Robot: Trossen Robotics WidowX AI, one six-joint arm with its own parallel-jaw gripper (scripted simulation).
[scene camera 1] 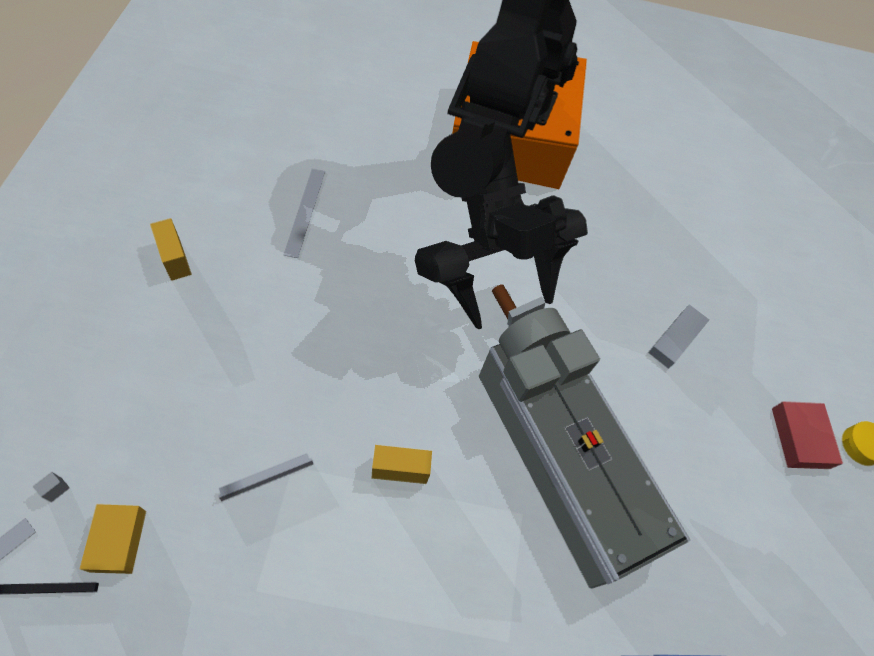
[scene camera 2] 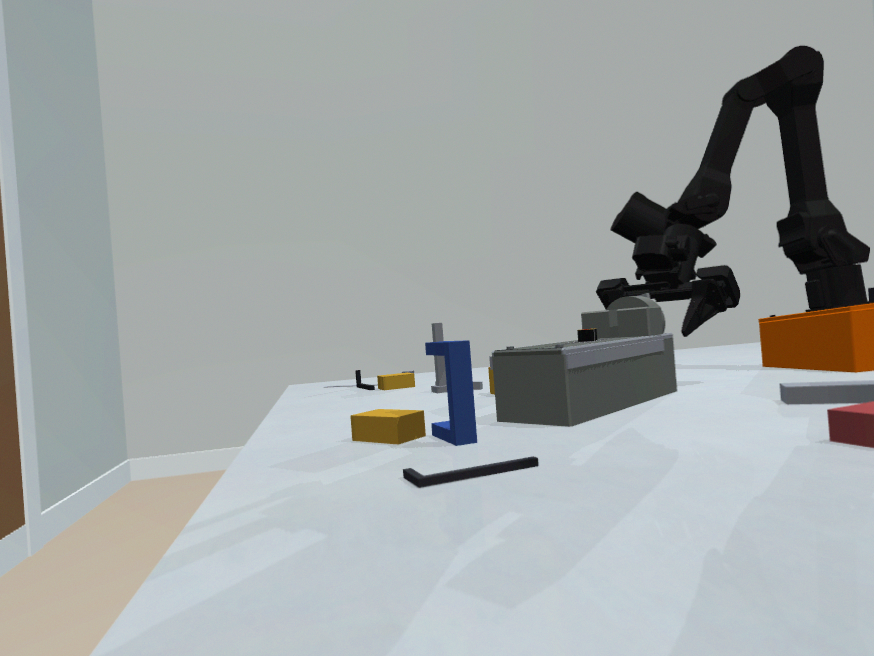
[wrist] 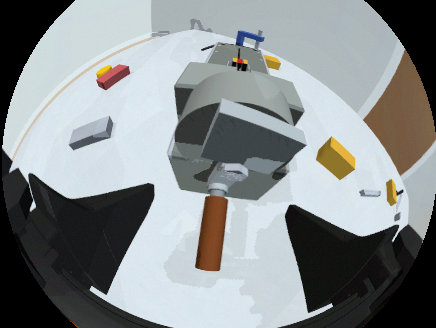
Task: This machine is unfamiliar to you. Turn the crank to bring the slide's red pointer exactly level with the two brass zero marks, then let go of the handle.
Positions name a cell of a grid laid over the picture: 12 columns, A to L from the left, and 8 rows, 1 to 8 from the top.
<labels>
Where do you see a brown handle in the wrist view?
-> F6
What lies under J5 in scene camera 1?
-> A grey block.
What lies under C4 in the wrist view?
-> A grey block.
</labels>
